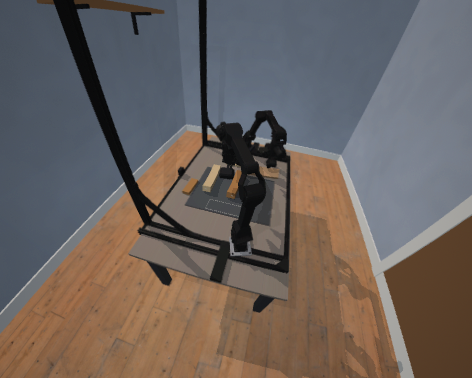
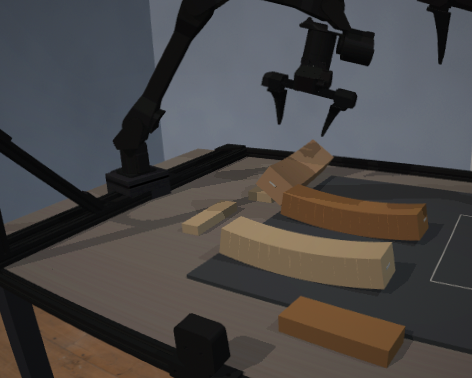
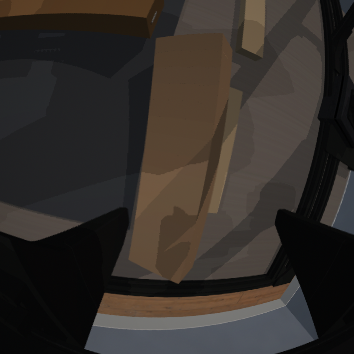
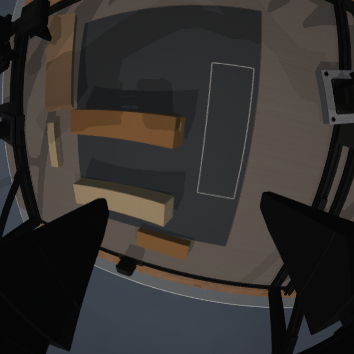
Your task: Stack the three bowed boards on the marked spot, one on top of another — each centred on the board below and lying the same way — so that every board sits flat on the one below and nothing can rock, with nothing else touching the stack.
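Pixels of known places: left gripper, fingertip midpoint: [image 1: 266, 163] [image 2: 300, 130] [image 3: 205, 217] [image 4: 33, 47]; right gripper, fingertip midpoint: [image 2: 471, 73] [image 4: 185, 203]; left arm's base at its link origin: [image 1: 247, 145] [image 2: 136, 171] [image 4: 5, 128]; right arm's base at its link origin: [image 1: 240, 245] [image 4: 346, 95].
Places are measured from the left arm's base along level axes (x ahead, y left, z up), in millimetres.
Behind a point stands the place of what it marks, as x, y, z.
The pale bowed board [image 1: 211, 178] @(516, -32, -2) [image 2: 305, 250] @(506, -57, -5) [image 4: 125, 202] @(514, -32, -5) and the orange-brown bowed board [image 1: 232, 185] @(506, 117, 1) [image 2: 350, 215] @(473, 95, -14) [image 3: 75, 12] @(413, 136, -5) [image 4: 125, 127] @(480, 119, -5) lie roughly parallel on the dark mat. The tan bowed board [image 2: 295, 170] @(277, 192, 2) [image 3: 180, 110] @(276, 188, 4) [image 4: 60, 60] @(268, 225, -1) lies tilted at the mat's edge, partly over or against a small pale block [image 2: 260, 195] @(241, 129, -39) [image 3: 227, 150] @(200, 194, -34). The white outline [image 2: 445, 248] @(618, 136, -45) [image 4: 232, 65] @(622, 285, -46) of the marked spot has no board inside it. My left gripper [image 2: 301, 130] @(249, 245, 70) [image 3: 205, 217] @(249, 245, 70) is open and empty above the tan board. My right gripper [image 4: 185, 203] @(633, 148, 209) is open and empty, high above the mat.
The mat [image 2: 225, 272] @(412, -116, -46) [image 4: 215, 220] @(703, -12, -46) lies on the table. Another small pale block [image 2: 210, 217] @(259, -13, -35) [image 3: 254, 30] @(233, 26, -35) [image 4: 54, 145] @(254, 5, -35) lies off the mat. An orange block [image 1: 190, 186] @(624, -121, -30) [image 2: 342, 325] @(620, -134, -30) [image 4: 164, 243] @(620, -117, -30) lies beside the pale board. A black box [image 2: 202, 345] @(556, -270, -10) [image 4: 126, 266] @(547, -247, -10) stands at the table's frame.
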